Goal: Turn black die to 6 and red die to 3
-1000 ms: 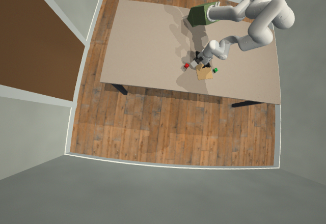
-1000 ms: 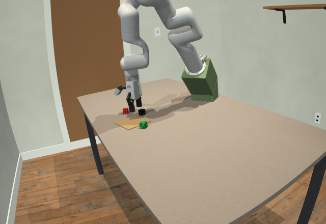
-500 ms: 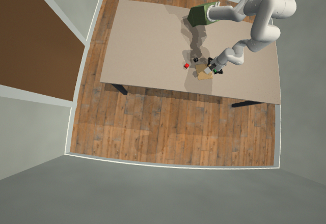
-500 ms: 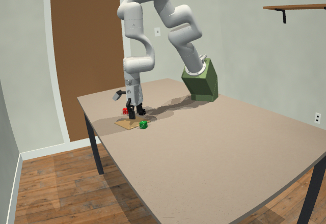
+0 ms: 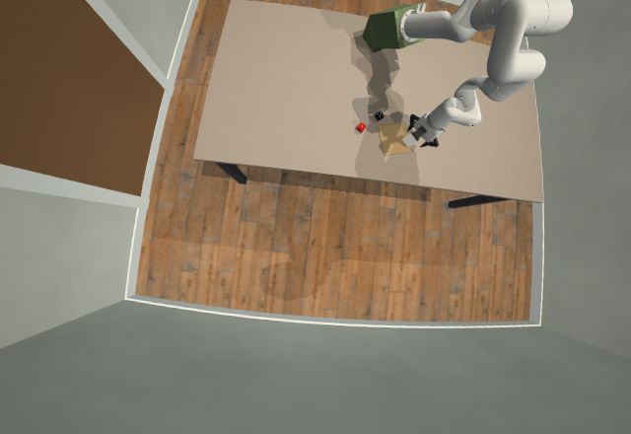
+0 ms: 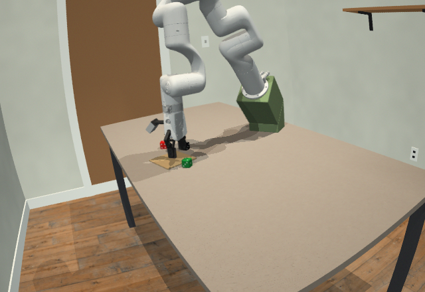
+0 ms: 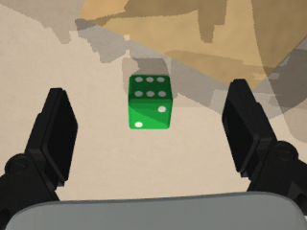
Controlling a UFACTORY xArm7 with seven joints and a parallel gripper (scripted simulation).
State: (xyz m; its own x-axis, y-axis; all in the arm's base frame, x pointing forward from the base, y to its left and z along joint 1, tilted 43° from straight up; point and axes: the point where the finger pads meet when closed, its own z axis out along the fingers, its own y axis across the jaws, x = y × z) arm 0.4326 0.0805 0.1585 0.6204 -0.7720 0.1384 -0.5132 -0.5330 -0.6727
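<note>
The green die is 30 mm behind my hand, 20 mm to the left of it and 40 mm below it. The rest, counted from my hand: tan mat (10 mm ahead, 80 mm to the right, 60 mm below); then black die (80 mm behind, 170 mm to the right, 40 mm below); then red die (240 mm to the right, 40 mm below).
</note>
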